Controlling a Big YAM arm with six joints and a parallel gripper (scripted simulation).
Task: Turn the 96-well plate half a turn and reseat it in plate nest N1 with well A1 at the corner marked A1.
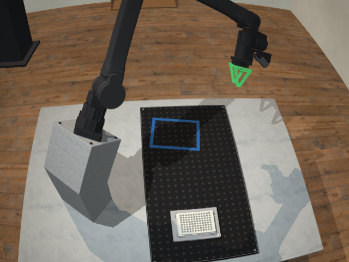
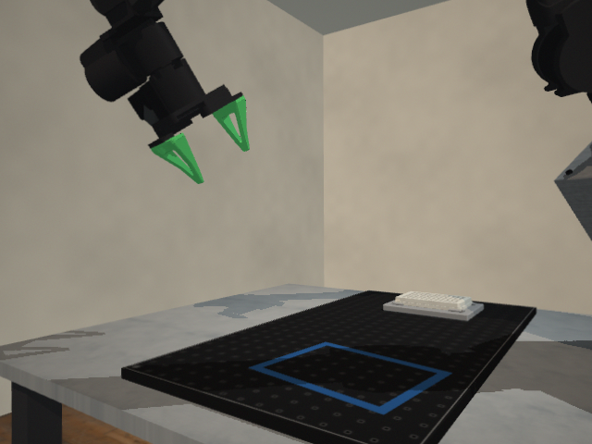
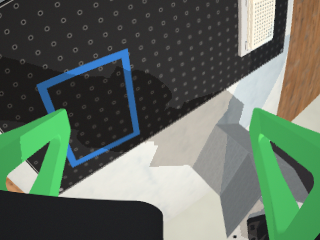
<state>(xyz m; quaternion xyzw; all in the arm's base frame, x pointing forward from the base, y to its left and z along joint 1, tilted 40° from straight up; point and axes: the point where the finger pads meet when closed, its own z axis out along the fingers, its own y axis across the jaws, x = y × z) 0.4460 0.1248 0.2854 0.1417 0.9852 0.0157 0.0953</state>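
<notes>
The white 96-well plate is 130 mm behind my hand, 430 mm to the right of it and 250 mm below it. From my hand the other things lie so: grey plate nest N1 (130 mm behind, 430 mm to the right, 260 mm below); then A1 mark (50 mm behind, 470 mm to the right, 260 mm below).
</notes>
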